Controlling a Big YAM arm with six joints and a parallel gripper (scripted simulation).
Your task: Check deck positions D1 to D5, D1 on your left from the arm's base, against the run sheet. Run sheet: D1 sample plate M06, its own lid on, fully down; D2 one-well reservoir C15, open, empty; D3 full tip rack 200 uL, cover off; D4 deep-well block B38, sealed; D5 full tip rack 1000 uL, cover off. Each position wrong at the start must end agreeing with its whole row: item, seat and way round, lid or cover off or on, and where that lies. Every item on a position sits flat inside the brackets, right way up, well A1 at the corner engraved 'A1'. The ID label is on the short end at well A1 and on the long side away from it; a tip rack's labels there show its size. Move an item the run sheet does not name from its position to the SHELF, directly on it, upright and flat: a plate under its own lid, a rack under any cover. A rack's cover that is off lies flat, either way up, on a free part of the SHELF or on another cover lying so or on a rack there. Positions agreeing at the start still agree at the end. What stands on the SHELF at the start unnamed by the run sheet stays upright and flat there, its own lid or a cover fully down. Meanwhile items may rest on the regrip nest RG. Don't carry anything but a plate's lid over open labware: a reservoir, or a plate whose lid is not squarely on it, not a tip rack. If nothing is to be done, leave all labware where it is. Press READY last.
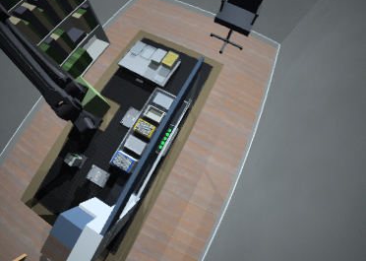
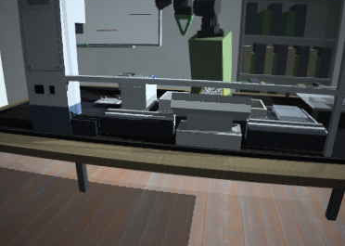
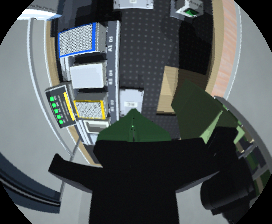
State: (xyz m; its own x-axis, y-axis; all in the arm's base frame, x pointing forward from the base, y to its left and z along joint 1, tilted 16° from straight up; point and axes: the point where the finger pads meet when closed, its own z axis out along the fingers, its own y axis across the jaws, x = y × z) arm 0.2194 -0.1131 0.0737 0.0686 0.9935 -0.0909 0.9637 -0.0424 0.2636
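Now: the green-topped box 210 mm behind my hand, 250 mm to the right of it and 230 mm below it. The rest, counted from my hand: sealed block: 160 mm ahead, 20 mm to the right, 230 mm below; blue tip rack: 140 mm ahead, 150 mm to the right, 180 mm below; yellow tip rack: 170 mm ahead, 100 mm to the left, 200 mm below.
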